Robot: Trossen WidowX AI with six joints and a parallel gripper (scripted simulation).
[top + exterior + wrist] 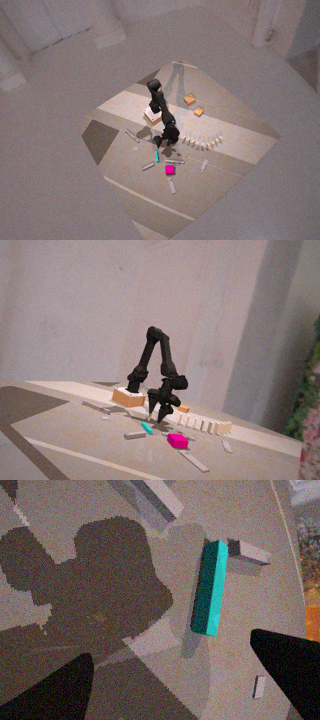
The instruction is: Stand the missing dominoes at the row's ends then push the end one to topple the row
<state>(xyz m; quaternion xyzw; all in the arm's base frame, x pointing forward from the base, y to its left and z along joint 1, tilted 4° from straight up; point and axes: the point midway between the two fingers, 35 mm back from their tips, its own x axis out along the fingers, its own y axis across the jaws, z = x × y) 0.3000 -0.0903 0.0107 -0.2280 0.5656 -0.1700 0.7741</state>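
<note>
The teal bar lies 3 cm ahead of my gripper tip, 7 cm to the right of it and 3 cm below it. The rest, counted from my gripper tip: magenta block 18 cm ahead, 4 cm to the right, 2 cm below.
</note>
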